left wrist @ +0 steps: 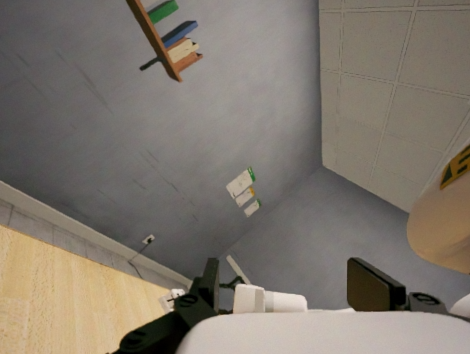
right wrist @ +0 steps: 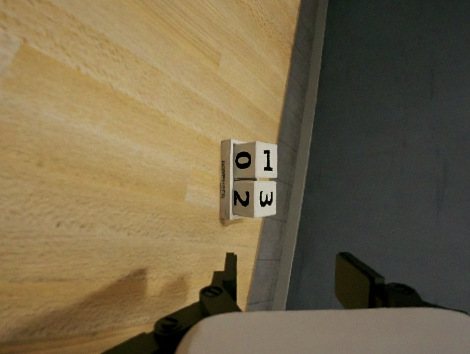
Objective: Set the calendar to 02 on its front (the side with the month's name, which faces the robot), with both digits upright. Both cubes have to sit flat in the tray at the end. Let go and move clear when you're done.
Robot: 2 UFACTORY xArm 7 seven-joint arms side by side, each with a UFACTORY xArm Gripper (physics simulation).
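The calendar tray (right wrist: pixel 227 150) stands near the table edge in the right wrist view, small month lettering on its left side. The left-hand cubes' row shows a 0 on one cube (right wrist: pixel 243 160) and a 2 on the other cube (right wrist: pixel 242 199), on the month side. Both digits look upright relative to the lettering, and both cubes look flat in the tray, with a thin gap between them. Their other visible faces show 1 and 3. My right gripper (right wrist: pixel 286 274) is open and empty, apart from the calendar. My left gripper (left wrist: pixel 283 279) is open and empty, facing the room; the calendar shows partly behind its finger.
The wooden table (left wrist: pixel 60 290) (right wrist: pixel 125 125) ends at an edge beside the grey floor. The other arm (left wrist: pixel 445 230) shows close at the right of the left wrist view, and a white arm part (left wrist: pixel 285 301) shows between the fingers. A wall shelf (left wrist: pixel 160 50) holds books.
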